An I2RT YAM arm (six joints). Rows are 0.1 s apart.
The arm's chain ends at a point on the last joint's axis. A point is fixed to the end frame.
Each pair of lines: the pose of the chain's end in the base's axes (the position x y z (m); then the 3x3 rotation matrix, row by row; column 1 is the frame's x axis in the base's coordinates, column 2 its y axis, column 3 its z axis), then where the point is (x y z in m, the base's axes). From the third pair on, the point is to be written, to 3 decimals.
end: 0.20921 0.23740 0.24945; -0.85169 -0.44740 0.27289; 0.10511 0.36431 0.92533; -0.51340 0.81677 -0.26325
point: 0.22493 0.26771 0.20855
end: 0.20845 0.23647 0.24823; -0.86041 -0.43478 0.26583; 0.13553 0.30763 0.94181; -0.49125 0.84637 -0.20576
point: 0.22340 0.26948 0.20917
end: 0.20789 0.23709 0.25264; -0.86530 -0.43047 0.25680; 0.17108 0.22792 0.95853; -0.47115 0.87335 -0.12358
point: 0.222 0.274 0.217
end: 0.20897 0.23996 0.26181; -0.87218 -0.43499 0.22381; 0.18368 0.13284 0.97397; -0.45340 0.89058 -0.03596
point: 0.222 0.280 0.229
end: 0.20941 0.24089 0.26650; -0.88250 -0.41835 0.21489; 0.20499 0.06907 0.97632; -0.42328 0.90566 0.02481
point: 0.221 0.283 0.236
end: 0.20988 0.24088 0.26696; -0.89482 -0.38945 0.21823; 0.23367 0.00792 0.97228; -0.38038 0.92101 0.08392
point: 0.221 0.285 0.239
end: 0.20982 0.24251 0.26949; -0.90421 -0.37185 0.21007; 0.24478 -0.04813 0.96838; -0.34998 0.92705 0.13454
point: 0.220 0.288 0.244
